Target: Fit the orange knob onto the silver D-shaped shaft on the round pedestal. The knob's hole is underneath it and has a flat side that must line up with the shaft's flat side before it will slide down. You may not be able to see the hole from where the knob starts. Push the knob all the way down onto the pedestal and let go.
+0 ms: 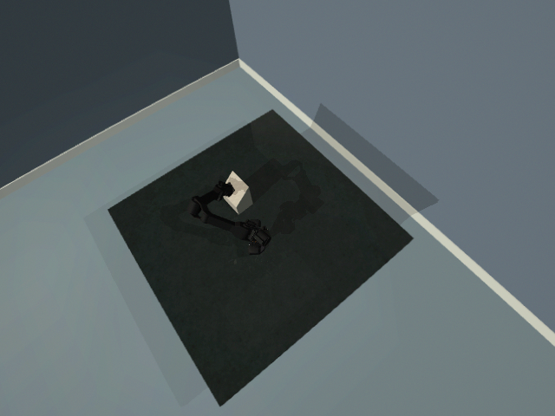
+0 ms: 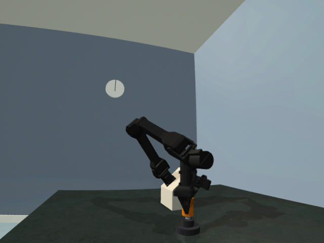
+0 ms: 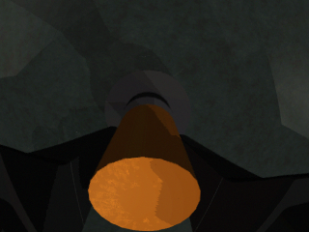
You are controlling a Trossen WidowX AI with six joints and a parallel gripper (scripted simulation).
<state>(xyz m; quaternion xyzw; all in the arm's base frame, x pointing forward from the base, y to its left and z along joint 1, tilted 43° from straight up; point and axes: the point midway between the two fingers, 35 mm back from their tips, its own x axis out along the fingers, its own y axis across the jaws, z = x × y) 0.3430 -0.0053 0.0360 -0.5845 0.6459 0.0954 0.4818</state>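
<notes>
Now: the orange knob 3 cm above my gripper tip. The rest, counted from my gripper tip: round black pedestal: 4 cm below.
</notes>
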